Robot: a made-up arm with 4 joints.
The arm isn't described. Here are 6 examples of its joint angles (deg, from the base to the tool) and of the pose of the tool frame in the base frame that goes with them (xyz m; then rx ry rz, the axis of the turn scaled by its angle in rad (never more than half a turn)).
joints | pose
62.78 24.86 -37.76 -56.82 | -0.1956 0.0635 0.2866 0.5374 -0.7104 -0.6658
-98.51 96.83 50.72 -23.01 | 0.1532 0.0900 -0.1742 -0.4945 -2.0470 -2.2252
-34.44 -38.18 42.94 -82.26 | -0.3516 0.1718 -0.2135 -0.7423 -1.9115 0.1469
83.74 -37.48 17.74 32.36 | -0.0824 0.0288 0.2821 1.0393 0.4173 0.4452
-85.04 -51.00 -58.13 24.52 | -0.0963 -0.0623 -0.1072 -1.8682 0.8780 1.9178
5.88 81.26 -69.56 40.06 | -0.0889 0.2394 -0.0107 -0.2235 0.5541 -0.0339
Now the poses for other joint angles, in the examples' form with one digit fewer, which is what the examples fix.
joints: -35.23 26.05 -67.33 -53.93
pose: -0.260 0.050 -0.079 -0.447 -1.241 0.885
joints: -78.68 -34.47 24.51 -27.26
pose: -0.236 -0.026 -0.273 -1.537 -1.085 0.678
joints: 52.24 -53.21 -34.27 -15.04
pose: -0.145 -0.014 0.098 0.843 -0.956 0.905
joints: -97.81 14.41 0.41 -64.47
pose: -0.172 -0.137 -0.373 -1.606 -2.071 0.832
